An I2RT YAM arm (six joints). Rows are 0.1 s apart.
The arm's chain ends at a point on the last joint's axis. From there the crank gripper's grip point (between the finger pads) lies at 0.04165 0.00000 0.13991 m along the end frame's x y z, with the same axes.
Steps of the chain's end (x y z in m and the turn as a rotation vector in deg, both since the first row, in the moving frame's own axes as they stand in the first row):
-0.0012 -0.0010 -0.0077 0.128 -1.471 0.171
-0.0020 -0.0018 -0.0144 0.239 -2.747 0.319
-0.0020 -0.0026 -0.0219 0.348 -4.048 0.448
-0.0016 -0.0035 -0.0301 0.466 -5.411 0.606
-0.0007 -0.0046 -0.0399 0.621 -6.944 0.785
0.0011 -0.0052 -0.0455 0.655 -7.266 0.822
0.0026 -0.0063 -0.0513 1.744 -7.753 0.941
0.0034 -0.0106 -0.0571 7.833 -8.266 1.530
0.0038 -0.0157 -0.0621 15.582 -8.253 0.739
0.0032 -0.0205 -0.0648 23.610 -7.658 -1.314
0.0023 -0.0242 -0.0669 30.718 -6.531 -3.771
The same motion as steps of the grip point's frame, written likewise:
-0.0048 -0.0012 -0.0067 0.128 -1.471 0.171
-0.0088 -0.0022 -0.0126 0.239 -2.747 0.319
-0.0120 -0.0032 -0.0193 0.348 -4.048 0.448
-0.0150 -0.0043 -0.0268 0.466 -5.411 0.606
-0.0179 -0.0057 -0.0359 0.621 -6.944 0.785
-0.0169 -0.0064 -0.0414 0.655 -7.266 0.822
-0.0166 -0.0101 -0.0470 1.744 -7.753 0.941
-0.0168 -0.0292 -0.0538 7.833 -8.266 1.530
-0.0162 -0.0536 -0.0627 15.582 -8.253 0.739
-0.0159 -0.0782 -0.0725 23.610 -7.658 -1.314
-0.0156 -0.0988 -0.0836 30.718 -6.531 -3.771

